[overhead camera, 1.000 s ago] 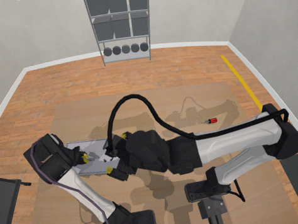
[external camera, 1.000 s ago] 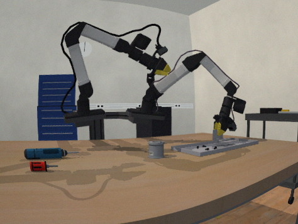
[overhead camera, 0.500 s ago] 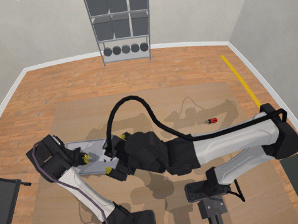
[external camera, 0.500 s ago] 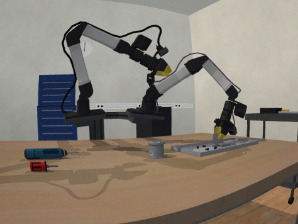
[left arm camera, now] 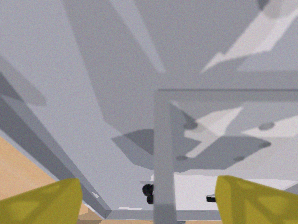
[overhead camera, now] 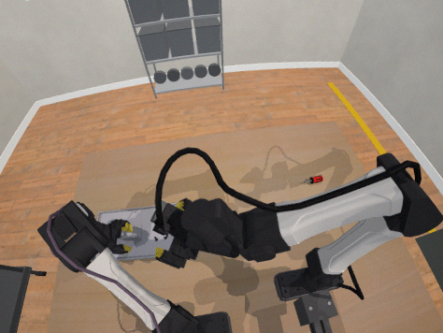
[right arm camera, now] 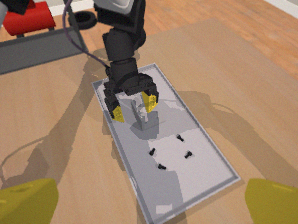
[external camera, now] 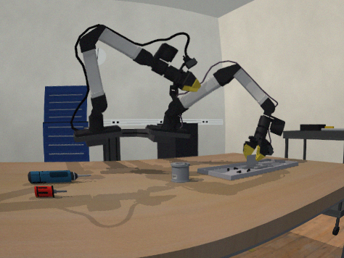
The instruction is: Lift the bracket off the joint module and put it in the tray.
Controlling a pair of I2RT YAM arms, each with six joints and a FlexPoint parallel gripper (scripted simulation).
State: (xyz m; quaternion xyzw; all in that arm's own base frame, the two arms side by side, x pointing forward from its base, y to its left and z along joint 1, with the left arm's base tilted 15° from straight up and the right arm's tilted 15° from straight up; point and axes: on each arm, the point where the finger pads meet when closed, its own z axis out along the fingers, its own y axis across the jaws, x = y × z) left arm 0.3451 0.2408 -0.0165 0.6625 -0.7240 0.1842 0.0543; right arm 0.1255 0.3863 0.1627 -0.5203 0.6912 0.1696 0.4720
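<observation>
The grey l-shaped bracket is 40 mm ahead of my left hand, 10 mm to the right of it and 20 mm below it. Round my left hand: tray: 30 mm ahead, 40 mm to the right, 40 mm below; then small red screwdriver: 20 mm behind, 840 mm to the right, 30 mm below; then grey joint module: 30 mm behind, 380 mm to the right, 10 mm below.
</observation>
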